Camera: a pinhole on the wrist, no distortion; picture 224 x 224 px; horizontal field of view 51.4 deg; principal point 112.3 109.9 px. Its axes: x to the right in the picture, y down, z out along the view. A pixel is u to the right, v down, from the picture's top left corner.
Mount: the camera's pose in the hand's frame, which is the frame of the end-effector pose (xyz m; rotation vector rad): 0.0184 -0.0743 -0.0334 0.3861 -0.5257 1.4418
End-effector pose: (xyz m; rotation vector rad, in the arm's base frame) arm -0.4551 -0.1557 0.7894 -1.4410 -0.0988 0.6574
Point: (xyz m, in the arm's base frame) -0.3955 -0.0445 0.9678
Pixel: 85 48
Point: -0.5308 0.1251 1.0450
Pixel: 162 106
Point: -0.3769 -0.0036 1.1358
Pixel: 17 75
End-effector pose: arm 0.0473 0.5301 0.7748 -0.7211 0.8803 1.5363
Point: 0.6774 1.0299 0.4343
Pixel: outside the picture
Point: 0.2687 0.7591 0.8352
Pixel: 133 71
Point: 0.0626 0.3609 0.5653
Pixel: behind the camera
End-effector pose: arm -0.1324 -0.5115 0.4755 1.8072 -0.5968 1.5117
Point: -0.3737 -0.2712 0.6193
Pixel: behind the camera
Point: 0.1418 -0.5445 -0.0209
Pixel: outside the picture
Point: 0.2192 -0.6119 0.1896
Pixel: 136 214
